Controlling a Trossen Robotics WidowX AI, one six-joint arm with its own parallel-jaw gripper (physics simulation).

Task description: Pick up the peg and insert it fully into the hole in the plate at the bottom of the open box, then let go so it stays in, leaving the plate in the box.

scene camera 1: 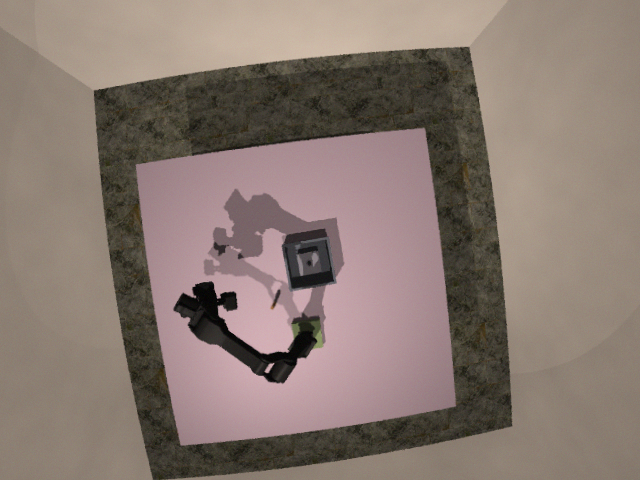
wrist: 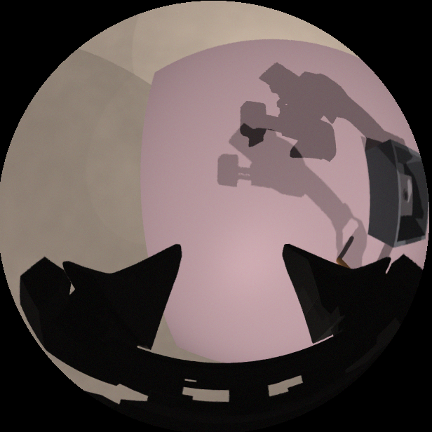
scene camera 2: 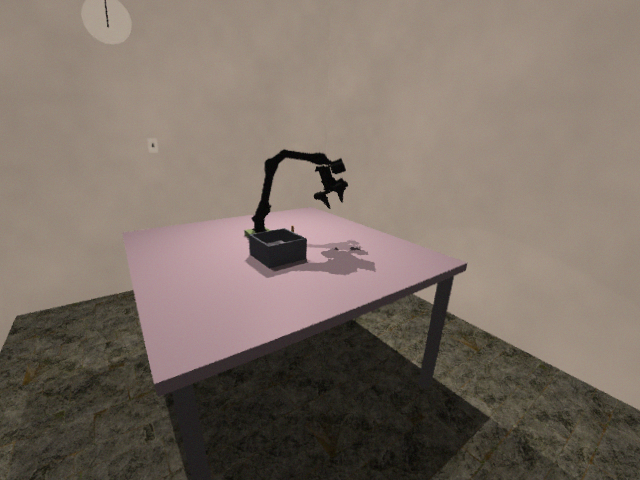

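Pixels of known places: gripper, fingertip midpoint: (scene camera 2: 336, 205); arm's base at its link origin: (scene camera 1: 305, 339) (scene camera 2: 259, 230).
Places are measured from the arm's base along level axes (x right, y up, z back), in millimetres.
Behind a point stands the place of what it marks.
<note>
The thin peg (scene camera 1: 276, 299) {x -125, y -13, z -160 mm} (scene camera 2: 292, 228) {x -128, y 38, z -157 mm} (wrist: 347, 249), dark at one end and orange at the other, lies on the table between the arm's base and the box, outside the box. The open dark grey box (scene camera 1: 313, 286) {x 38, y 67, z -238 mm} (scene camera 2: 279, 254) {x 54, y 21, z -428 mm} (wrist: 384, 195) stands on the table. The grey plate (scene camera 1: 316, 269) {x 53, y 26, z -301 mm} (wrist: 407, 206) lies at its bottom, with a small dark hole near its middle. My gripper (scene camera 2: 335, 204) {x -348, y 156, z -225 mm} (wrist: 233, 250) is open and empty, high above the table. It is left of the peg in scene camera 1, where its fingers are partly hidden.
The black arm (scene camera 1: 240, 351) {x -171, y 424, z -126 mm} (scene camera 2: 267, 180) {x -36, y 278, z -50 mm} rises from a green base block (scene camera 1: 317, 339) {x 50, y 0, z 3 mm} (scene camera 2: 249, 233) {x 67, y -1, z -31 mm} near the box. The pink table (scene camera 1: 382, 206) {x 349, y -32, z -562 mm} (scene camera 2: 206, 310) {x 395, y -31, z -652 mm} (wrist: 200, 125) carries the arm's shadows. In the wrist view, the table's edge lies left of the fingers.
</note>
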